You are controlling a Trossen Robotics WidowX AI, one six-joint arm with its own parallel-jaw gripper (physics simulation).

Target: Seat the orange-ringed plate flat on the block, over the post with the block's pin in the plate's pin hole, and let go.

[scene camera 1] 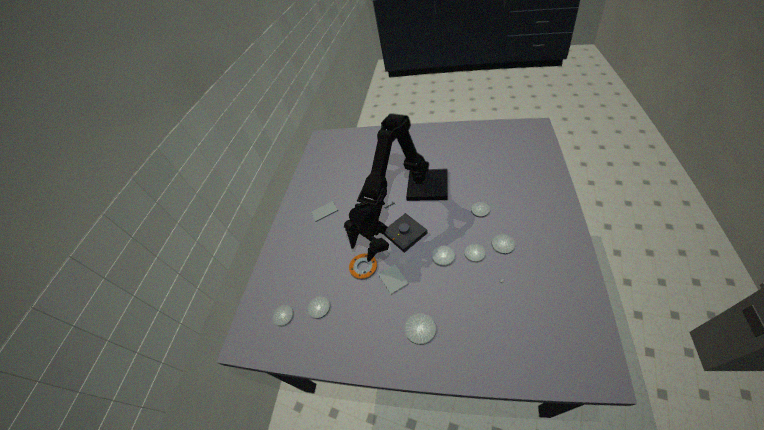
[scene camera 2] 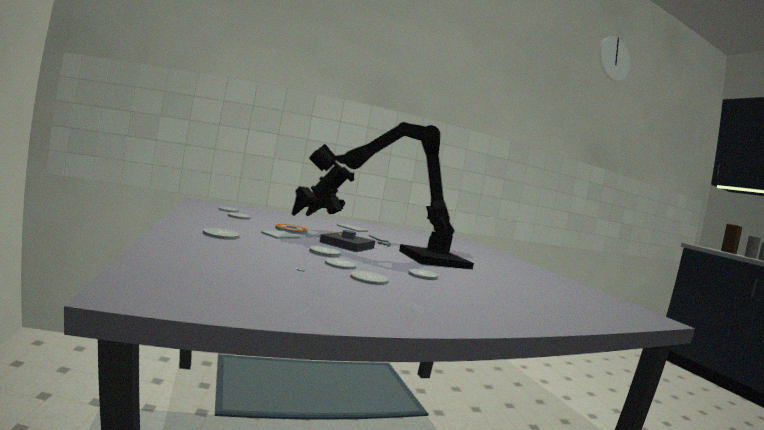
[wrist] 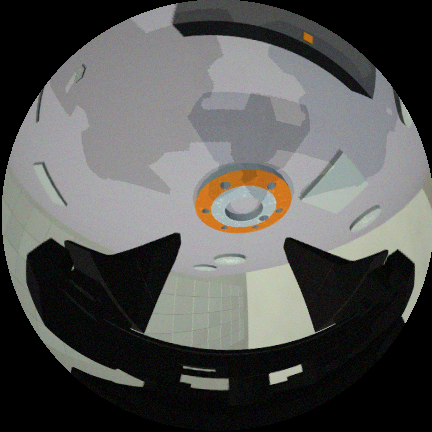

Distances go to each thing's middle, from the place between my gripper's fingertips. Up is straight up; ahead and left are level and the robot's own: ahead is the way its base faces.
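The orange-ringed plate (wrist: 255, 180) is 20 mm ahead of my hand and 50 mm below it, and going by their middles it is the nearest to my hand of the things named here. As for the dark block (scene camera 1: 417, 231), I find it 160 mm to the left of my hand, 120 mm behind it and 40 mm below it.
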